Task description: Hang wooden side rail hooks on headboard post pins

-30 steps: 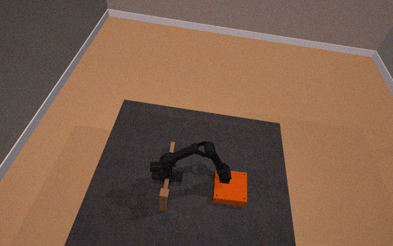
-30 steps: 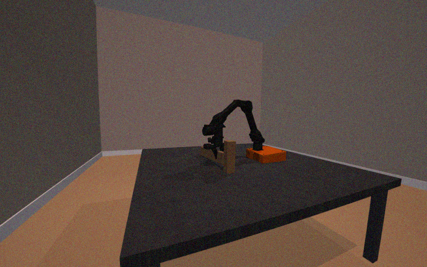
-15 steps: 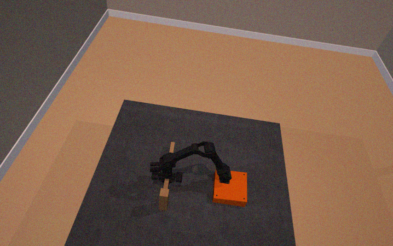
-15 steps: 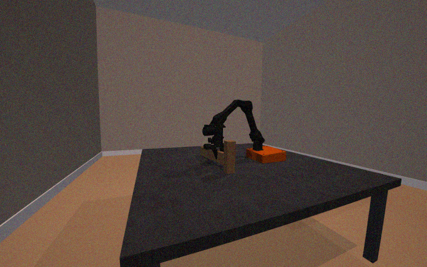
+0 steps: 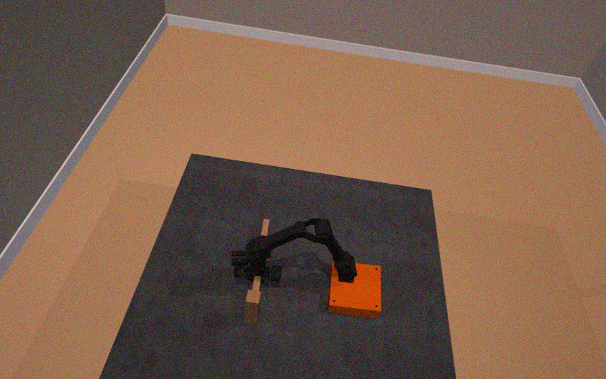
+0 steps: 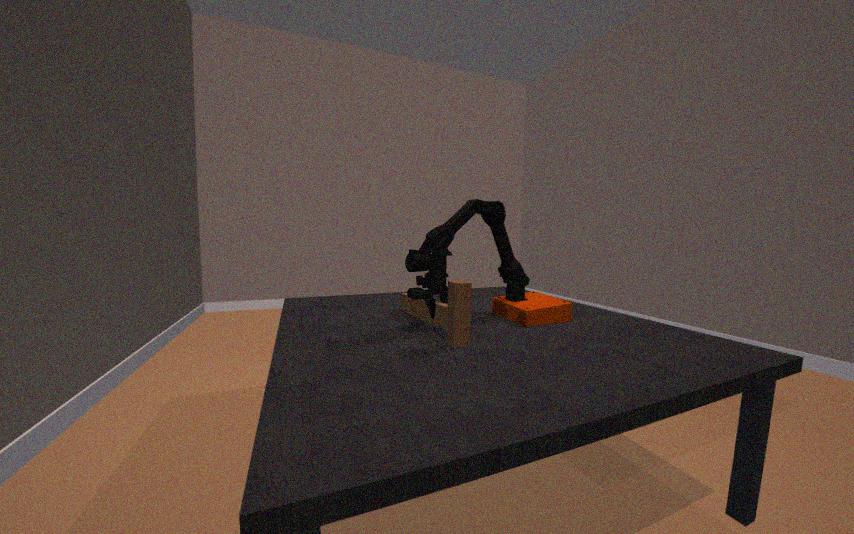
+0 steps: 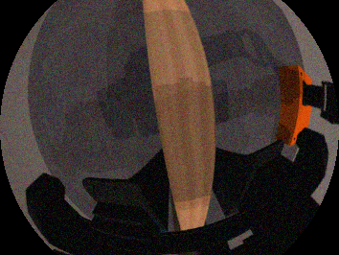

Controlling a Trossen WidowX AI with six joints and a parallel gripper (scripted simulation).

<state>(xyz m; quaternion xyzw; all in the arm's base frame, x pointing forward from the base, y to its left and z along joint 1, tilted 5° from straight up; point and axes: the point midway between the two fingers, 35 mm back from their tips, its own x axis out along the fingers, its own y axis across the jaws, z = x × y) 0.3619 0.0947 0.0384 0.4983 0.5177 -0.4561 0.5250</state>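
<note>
The wooden headboard post lies 140 mm to the left of my gripper tip, 40 mm above it and 10 mm behind it.
</note>
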